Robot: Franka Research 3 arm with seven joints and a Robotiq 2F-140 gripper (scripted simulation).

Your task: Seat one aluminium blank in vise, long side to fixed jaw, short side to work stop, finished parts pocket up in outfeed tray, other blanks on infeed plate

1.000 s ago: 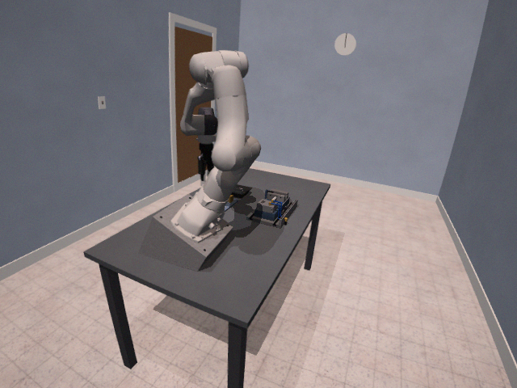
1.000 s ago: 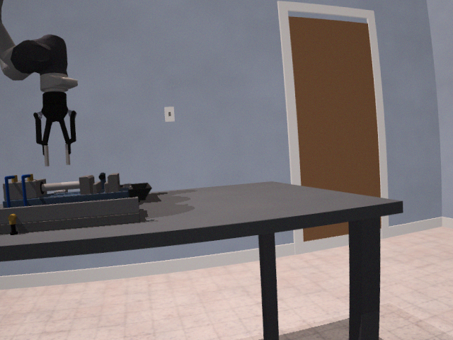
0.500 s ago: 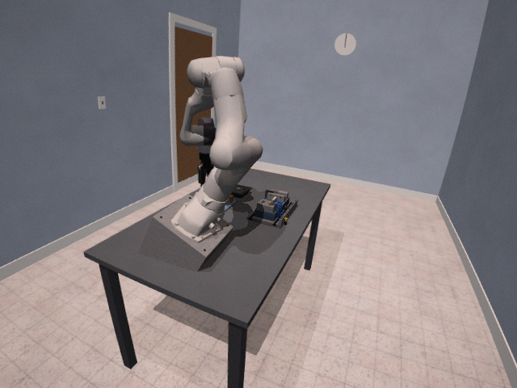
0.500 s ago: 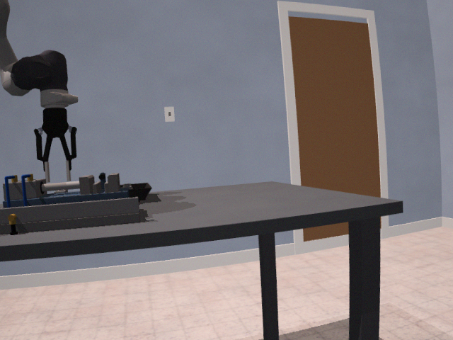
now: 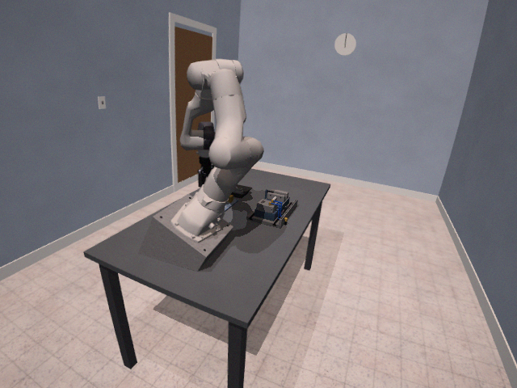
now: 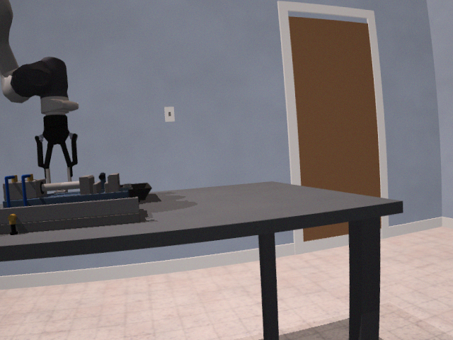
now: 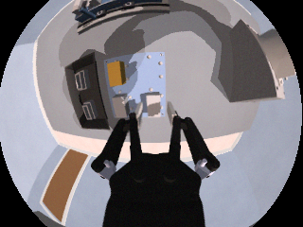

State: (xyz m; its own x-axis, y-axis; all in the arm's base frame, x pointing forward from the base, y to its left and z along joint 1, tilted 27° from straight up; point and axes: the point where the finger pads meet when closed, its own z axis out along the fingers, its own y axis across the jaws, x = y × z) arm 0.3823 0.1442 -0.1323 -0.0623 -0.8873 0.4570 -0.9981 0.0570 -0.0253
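Now: the blue infeed plate 80 mm below my hand, 50 mm to the right of it and 50 mm ahead of it. The rest, counted from my hand: work stop: 330 mm to the right, 140 mm ahead, 10 mm above; then vise: 370 mm to the right, 70 mm ahead, 40 mm below; then brass blank: 90 mm to the right, 90 mm ahead, 60 mm below.
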